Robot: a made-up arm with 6 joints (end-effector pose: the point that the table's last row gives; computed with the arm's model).
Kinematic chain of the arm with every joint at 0, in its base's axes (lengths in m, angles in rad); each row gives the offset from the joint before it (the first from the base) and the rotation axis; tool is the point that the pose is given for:
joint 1: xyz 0 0 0.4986 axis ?
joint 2: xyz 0 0 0 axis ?
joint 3: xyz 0 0 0.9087 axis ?
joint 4: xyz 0 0 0 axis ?
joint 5: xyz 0.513 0 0 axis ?
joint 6: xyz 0 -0.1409 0 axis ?
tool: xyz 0 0 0
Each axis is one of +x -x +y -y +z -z.
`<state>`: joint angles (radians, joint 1 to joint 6).
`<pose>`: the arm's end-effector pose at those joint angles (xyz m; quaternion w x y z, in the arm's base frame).
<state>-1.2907 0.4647 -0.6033 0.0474 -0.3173 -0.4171</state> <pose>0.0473 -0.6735 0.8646 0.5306 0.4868 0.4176 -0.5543</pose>
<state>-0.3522 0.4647 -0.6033 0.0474 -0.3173 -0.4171</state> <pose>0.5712 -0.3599 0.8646 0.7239 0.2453 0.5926 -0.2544</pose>
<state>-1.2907 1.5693 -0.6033 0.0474 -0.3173 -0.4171</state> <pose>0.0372 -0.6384 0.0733 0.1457 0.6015 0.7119 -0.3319</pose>
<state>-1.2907 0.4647 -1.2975 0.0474 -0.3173 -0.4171</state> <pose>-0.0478 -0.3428 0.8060 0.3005 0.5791 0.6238 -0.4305</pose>
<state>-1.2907 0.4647 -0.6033 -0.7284 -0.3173 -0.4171</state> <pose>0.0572 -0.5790 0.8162 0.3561 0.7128 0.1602 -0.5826</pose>
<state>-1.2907 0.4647 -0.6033 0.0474 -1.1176 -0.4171</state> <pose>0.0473 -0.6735 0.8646 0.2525 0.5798 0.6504 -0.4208</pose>
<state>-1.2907 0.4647 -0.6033 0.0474 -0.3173 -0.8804</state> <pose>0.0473 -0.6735 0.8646 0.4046 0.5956 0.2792 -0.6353</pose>
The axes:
joint 1: +z
joint 2: +y
joint 3: -y
joint 4: -x
joint 5: -y
joint 6: -x

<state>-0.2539 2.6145 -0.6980 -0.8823 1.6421 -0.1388</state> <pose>-0.0515 -0.0791 -0.0923 0.5844 -0.2086 0.6825 -0.3862</pose>
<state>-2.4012 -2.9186 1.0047 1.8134 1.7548 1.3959</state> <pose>0.3688 0.2912 -0.8461 0.8559 -0.3206 -0.0214 -0.4052</pose>
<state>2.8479 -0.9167 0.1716 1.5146 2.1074 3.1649</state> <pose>0.5840 -0.1684 1.5712 0.6347 0.3270 -0.0214 -0.6998</pose>
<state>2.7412 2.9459 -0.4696 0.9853 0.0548 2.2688</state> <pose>0.3517 -0.0643 -0.3670 0.9653 -0.0755 -0.1071 -0.2259</pose>
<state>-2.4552 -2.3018 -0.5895 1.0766 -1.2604 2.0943</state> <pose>0.6319 0.6041 0.3823 0.2692 -0.0749 -0.8192 0.5008</pose>
